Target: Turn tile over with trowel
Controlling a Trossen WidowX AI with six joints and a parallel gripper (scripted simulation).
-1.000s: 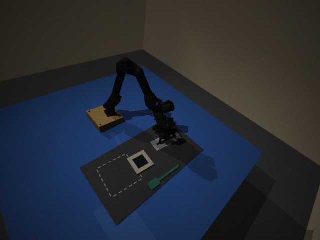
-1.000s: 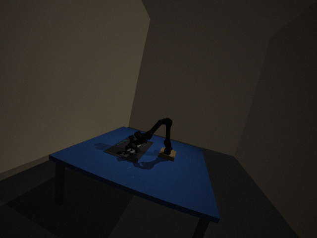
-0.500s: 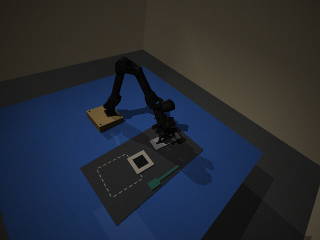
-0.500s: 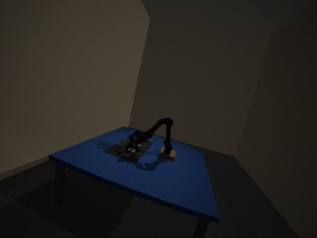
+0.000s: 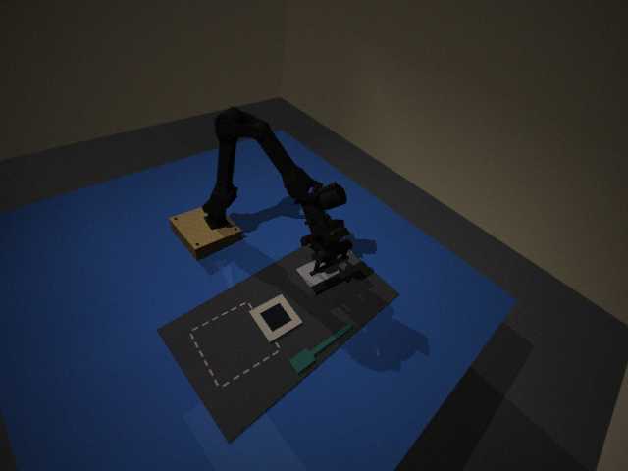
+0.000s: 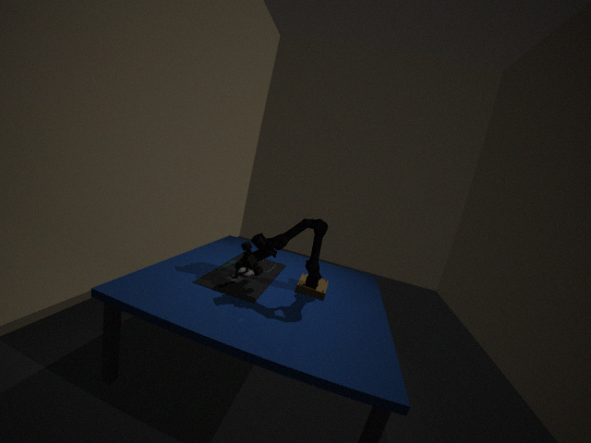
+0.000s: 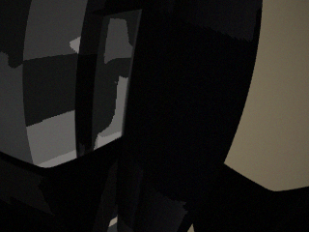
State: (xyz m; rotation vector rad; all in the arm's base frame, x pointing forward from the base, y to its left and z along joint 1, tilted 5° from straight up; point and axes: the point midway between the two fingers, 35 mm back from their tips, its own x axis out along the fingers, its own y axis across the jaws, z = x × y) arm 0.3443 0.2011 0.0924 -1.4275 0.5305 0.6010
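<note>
The dark mat lies 3 cm ahead of my gripper tip, 15 cm to the right of it and 12 cm below it. Round my gripper tip: green long-handled tool (17 cm ahead, 15 cm to the right, 10 cm below); trowel (3 cm behind, 1 cm below); square tile (3 cm ahead, 20 cm to the right, 10 cm below).
</note>
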